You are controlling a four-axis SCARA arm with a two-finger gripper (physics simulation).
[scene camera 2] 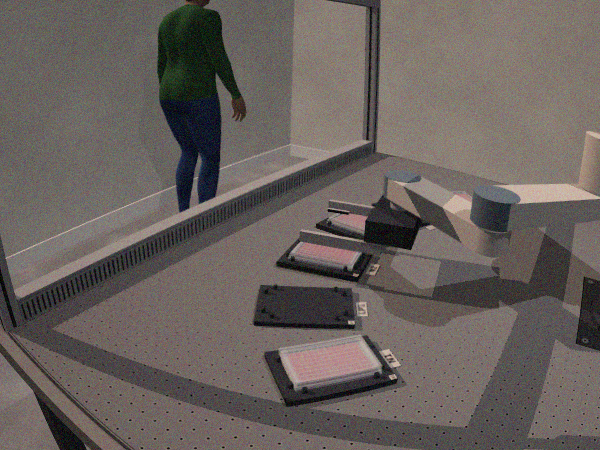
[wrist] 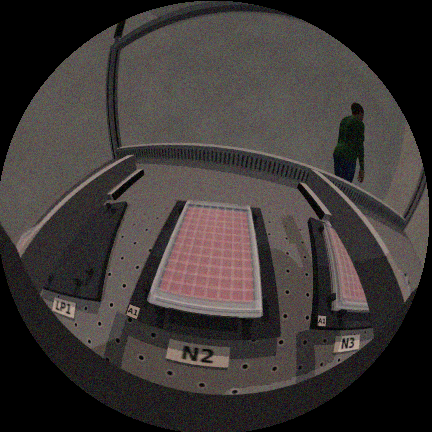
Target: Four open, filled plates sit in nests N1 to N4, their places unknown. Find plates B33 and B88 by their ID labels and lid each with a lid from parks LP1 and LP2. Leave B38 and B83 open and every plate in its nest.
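Frame: origin at the arm's base, x ahead, y left, z up, level; centimetres.
Where they show: gripper, between the fingertips: (scene camera 2: 315,218) (wrist: 220,164).
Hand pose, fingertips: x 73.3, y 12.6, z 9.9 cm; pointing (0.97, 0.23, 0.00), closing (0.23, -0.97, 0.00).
Each offset is from my fingertips to the top centre of the thing. "*": to the spot under its first point.
My gripper (scene camera 2: 315,220) (wrist: 220,164) is open and empty, its fingers raised on either side above the N2 plate. The pink-filled plate in N2 @(dx -2.5, dy -0.5, dz -6.0 cm) (scene camera 2: 325,255) (wrist: 210,255) sits level in its dark nest. The plate in N1 @(dx -21.5, dy +29.6, dz -5.8 cm) (scene camera 2: 331,361) sits in its nest with a clear, layered rim, a lid on it. Lid park LP1 @(dx -8.9, dy +16.8, dz -6.6 cm) (scene camera 2: 305,306) (wrist: 95,250) is empty. The N3 plate @(dx -0.7, dy -18.3, dz -6.0 cm) (scene camera 2: 350,220) (wrist: 346,270) is partly hidden by the gripper in the scene view and by a finger in the wrist view. LP2 is hidden behind the arm. No plate ID label is readable.
The pale arm (scene camera 2: 550,200) reaches in from the right. A dark panel (scene camera 2: 590,312) stands at the right edge. A slotted rail @(* dx +27.1, dy +4.7, dz -6.9 cm) (scene camera 2: 200,225) (wrist: 220,157) borders the perforated table. A person in green (scene camera 2: 190,55) (wrist: 350,137) stands beyond it.
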